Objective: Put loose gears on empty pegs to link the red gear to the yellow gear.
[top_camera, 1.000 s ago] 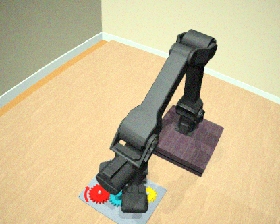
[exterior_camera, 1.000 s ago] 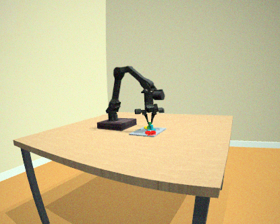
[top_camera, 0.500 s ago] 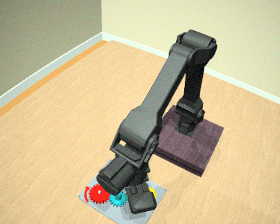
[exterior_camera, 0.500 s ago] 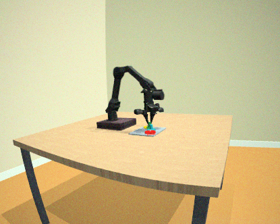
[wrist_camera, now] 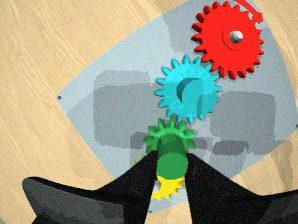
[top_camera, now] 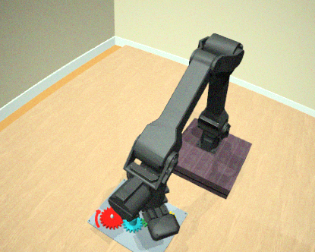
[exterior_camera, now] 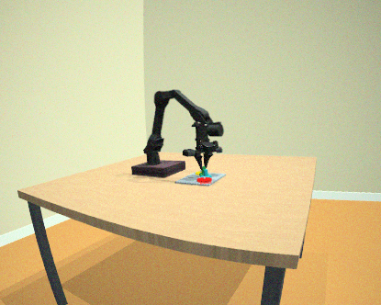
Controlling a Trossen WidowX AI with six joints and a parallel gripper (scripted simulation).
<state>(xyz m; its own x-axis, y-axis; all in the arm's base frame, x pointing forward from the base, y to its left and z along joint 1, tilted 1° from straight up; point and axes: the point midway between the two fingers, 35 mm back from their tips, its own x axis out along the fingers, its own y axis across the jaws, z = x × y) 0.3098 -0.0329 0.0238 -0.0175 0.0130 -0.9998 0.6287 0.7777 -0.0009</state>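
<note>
Right now the green gear is 10 mm below my gripper tip. The rest, counted from my gripper tip: yellow gear: 30 mm to the left, 30 mm below, 30 mm behind; teal gear: 30 mm to the right, 30 mm ahead, 20 mm below; red gear: 90 mm to the right, 40 mm ahead, 30 mm below.
</note>
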